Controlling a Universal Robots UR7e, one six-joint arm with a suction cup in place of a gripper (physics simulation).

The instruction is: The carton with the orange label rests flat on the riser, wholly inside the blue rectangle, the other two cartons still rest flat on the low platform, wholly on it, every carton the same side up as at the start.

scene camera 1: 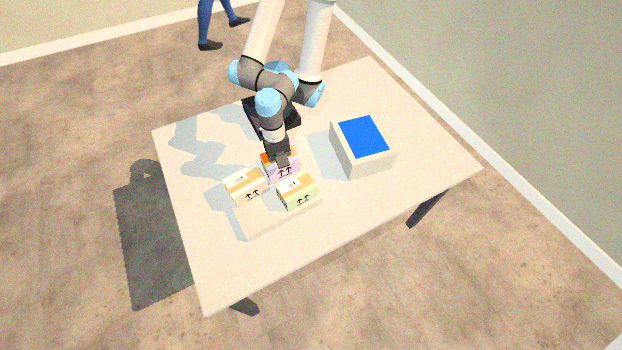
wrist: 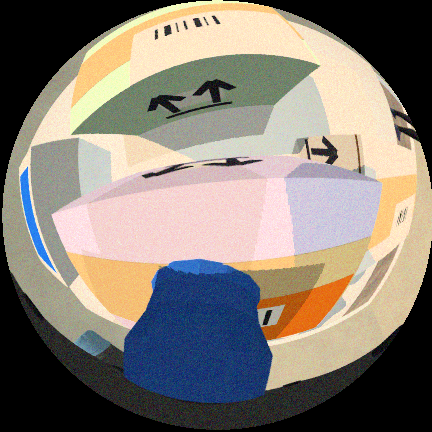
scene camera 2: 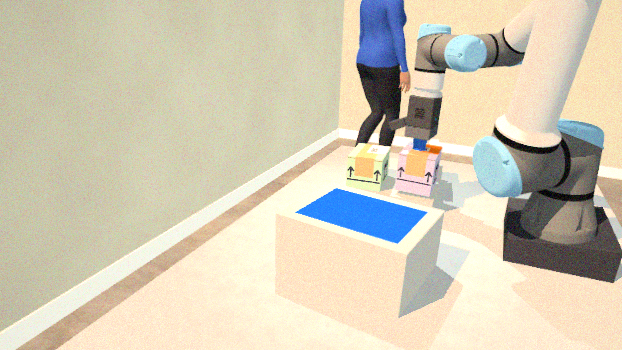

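Pixels of known places: hand at its tool point: (wrist: 207, 273) (scene camera 2: 418, 153); arm's base at its link origin: (scene camera 2: 557, 226).
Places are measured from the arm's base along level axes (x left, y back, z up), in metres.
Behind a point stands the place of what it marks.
The pink carton with the orange label (scene camera 1: 277, 175) {x -0.098, y -0.389, z 0.036 m} (scene camera 2: 415, 172) {x -0.010, y -0.330, z 0.048 m} (wrist: 175, 215) is upright and level at the back of the low platform (scene camera 1: 255, 220) {x -0.224, y -0.519, z -0.017 m}. My suction gripper (scene camera 2: 420, 145) (wrist: 200, 325) points straight down, its blue cup pressed on that carton's top and gripping it. The carton's underside shows no clear gap. The green carton (scene camera 1: 300, 197) {x -0.045, y -0.516, z 0.051 m} (scene camera 2: 367, 170) {x 0.015, y -0.446, z 0.035 m} (wrist: 175, 95) {x -0.051, y -0.426, z 0.036 m} and the cream carton (scene camera 1: 245, 192) {x -0.229, y -0.437, z 0.061 m} (wrist: 332, 150) {x -0.145, y -0.403, z 0.038 m} rest flat and upright on the platform. The cream carton is hidden in scene camera 2. The blue rectangle (scene camera 1: 364, 136) {x 0.293, y -0.334, z 0.055 m} (scene camera 2: 362, 215) {x 0.302, y -0.323, z 0.055 m} (wrist: 35, 220) {x 0.201, y -0.337, z 0.056 m} lies on the riser (scene camera 1: 372, 167) {x 0.285, y -0.453, z -0.004 m} (scene camera 2: 340, 260) {x 0.389, y -0.318, z 0.006 m}.
The riser is taller than the platform and stands across a gap from the cartons. The green and cream cartons stand close to the pink one. The arm's dark base (scene camera 2: 555, 250) {x 0.081, y 0.006, z -0.018 m} stands on the table (scene camera 1: 400, 100) {x 0.633, y -0.093, z -0.065 m}. A person (scene camera 1: 204, 25) (scene camera 2: 382, 40) is beyond the table.
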